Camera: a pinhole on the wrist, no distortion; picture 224 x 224 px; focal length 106.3 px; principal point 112.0 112.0 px. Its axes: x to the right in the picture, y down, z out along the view. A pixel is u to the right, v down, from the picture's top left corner.
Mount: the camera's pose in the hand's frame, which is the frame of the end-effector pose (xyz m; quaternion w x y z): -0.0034 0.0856 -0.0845 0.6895 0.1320 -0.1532 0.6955
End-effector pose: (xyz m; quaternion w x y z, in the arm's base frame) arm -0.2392 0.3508 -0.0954 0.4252 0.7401 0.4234 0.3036
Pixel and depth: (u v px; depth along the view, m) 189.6 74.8 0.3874
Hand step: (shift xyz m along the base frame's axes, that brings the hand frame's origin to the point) 0.4380 -0.0942 0.0055
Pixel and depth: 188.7 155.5 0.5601
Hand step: 0.4419 -0.5071 -0.0787
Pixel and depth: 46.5 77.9 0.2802
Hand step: 0.0564 0.0832 -0.2042
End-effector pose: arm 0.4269 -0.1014 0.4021 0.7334 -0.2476 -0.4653 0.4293
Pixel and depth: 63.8 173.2 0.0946
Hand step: -0.0008 -0.0465 -0.0420
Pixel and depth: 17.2 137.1 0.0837
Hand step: 0.0354 -0.0278 -0.0160
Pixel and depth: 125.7 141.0 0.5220
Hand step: -0.3816 -0.1839 0.1547
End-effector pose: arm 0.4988 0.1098 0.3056 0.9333 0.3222 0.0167 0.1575
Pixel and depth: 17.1 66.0 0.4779
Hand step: 0.3520 -0.4223 -0.1341
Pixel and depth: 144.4 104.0 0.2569
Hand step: 0.0157 -0.0651 0.1794
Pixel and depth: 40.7 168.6 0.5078
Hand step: -0.1155 -0.5469 -0.0907
